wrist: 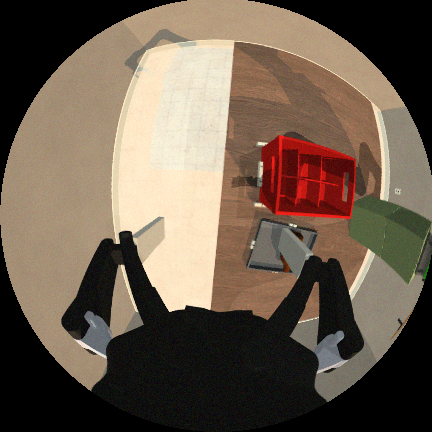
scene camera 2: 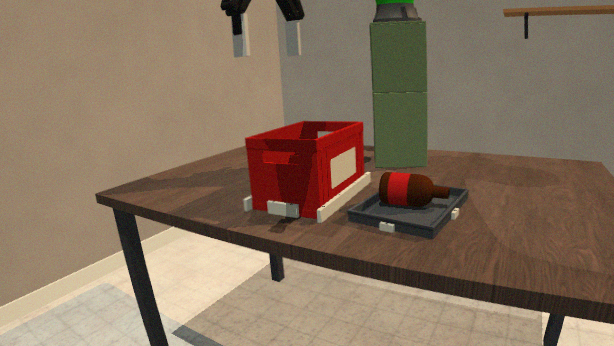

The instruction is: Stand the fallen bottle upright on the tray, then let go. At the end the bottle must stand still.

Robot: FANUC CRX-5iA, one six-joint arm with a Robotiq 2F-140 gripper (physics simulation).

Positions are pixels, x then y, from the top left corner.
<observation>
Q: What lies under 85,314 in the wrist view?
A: My gripper.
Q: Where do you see a red crate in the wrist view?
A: At 299,177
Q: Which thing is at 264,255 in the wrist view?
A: A dark grey tray.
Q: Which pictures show the red crate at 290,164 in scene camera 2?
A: The wrist view and scene camera 2: all of them.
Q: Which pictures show my gripper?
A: The wrist view and scene camera 2: all of them.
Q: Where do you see a brown bottle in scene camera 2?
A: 406,189
</observation>
